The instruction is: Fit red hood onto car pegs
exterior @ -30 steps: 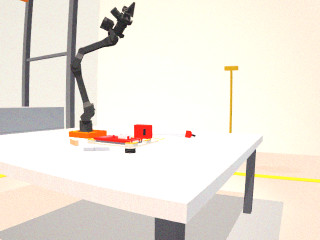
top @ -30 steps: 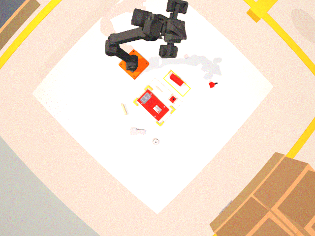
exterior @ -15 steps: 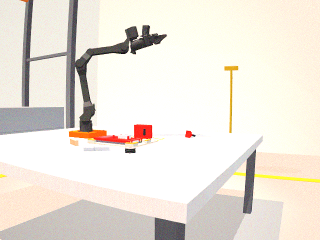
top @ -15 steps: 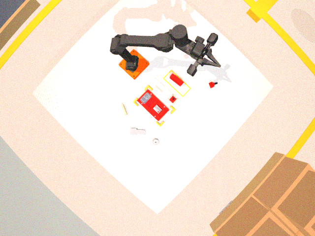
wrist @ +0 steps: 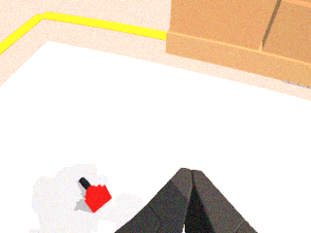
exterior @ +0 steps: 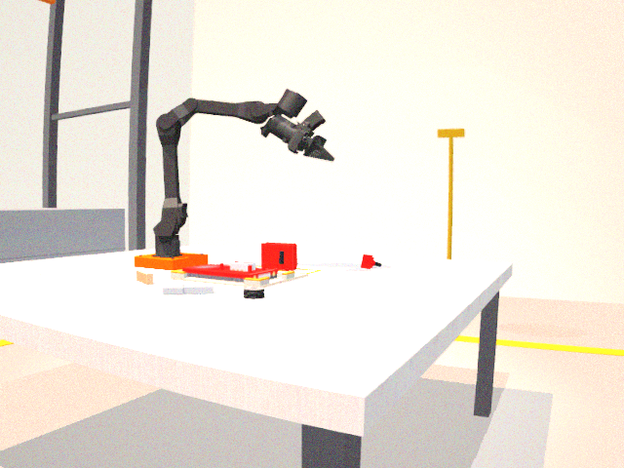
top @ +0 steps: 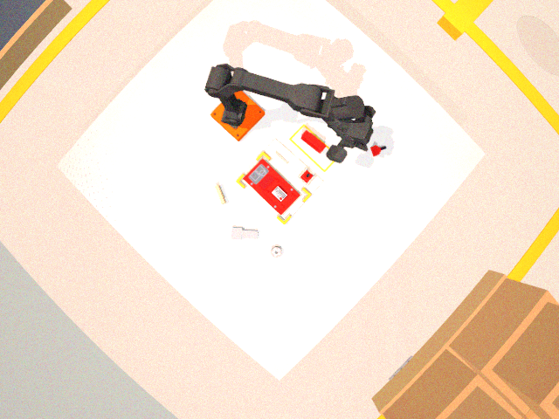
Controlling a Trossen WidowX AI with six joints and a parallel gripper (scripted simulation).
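The red hood lies 15 cm behind my gripper tip, 2 cm to the right of it and 26 cm below it. Also, from my gripper tip: grey engine block: 13 cm behind, 25 cm to the right, 27 cm below; then white block: 15 cm behind, 45 cm to the right, 29 cm below; then tan bar: 31 cm behind, 39 cm to the right, 28 cm below.
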